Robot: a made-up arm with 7 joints.
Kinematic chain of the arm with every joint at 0, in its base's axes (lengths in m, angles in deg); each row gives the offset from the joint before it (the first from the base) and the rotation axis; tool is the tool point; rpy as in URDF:
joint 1: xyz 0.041 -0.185 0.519 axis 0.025 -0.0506 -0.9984
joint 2: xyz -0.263 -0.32 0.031 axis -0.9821 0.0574 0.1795
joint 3: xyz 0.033 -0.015 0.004 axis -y
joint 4: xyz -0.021 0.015 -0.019 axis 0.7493 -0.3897 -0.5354
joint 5: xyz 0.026 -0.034 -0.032 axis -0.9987 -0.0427 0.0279
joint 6: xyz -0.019 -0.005 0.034 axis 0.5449 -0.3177 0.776
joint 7: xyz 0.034 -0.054 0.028 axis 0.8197 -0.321 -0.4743
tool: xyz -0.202 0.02 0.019 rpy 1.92 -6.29 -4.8
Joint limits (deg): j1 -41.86..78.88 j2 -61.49..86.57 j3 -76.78..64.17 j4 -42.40..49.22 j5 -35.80..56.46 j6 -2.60..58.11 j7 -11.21..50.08
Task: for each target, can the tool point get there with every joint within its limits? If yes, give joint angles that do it. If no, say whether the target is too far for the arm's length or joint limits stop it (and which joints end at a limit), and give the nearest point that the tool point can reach.
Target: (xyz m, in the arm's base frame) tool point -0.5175 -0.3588 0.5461
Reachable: yes | joints 33.02 -9.64 -2.30 -23.16 -14.54 26.00 24.12
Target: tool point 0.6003 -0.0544 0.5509
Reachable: no: joint limits stop it (at a limit: joint 1, joint 2, joint 3, joint 4, joint 5, joint 6, joint 7) | nearest point 0.1612 -0.3725 0.4579 | short by 0.550 m
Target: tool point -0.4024 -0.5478 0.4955
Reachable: yes | joints 4.89 18.39 -3.29 25.88 -19.59 27.61 27.51
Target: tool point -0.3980 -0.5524 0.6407
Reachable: yes | joints 14.48 -15.79 -57.90 11.00 31.71 39.83 9.60
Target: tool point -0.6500 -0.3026 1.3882
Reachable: no: too far | nearest point -0.4328 -0.2863 0.7502 | short by 0.674 m
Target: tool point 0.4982 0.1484 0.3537
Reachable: no: joint limits stop it (at a limit: joint 1, joint 2, joint 4, joint 5, joint 7) | nearest point -0.1130 0.0295 0.4126 | short by 0.625 m
